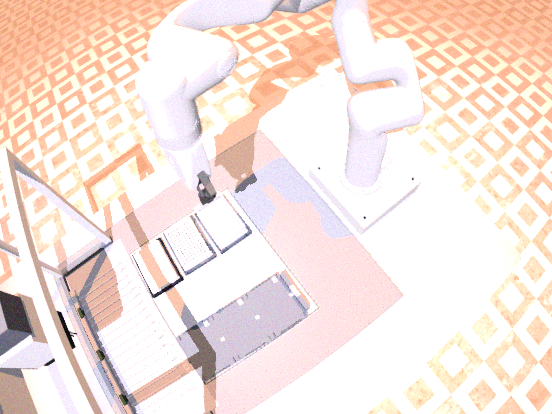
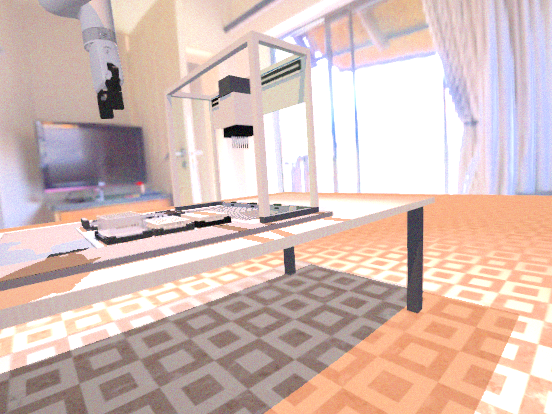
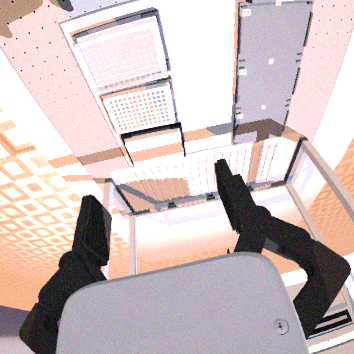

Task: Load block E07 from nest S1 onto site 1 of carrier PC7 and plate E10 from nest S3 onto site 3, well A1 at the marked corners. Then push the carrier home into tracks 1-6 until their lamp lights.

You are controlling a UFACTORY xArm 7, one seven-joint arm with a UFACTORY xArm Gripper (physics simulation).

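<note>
My gripper is open and empty, high above the table beside the row of nests. A white block stands in the end nest nearest the arm base. A white piece with a grid of wells is in the middle nest. A low white piece with a black rim is in the nest nearest the tracks. Their labels and A1 corners are unreadable. The grey carrier lies parallel to the nests, its sites bare.
The striped tracks lie beyond the carrier's far end, lamps too small to read. A tall frame stands over them and carries a pipetting head. The arm's base stands at the opposite end.
</note>
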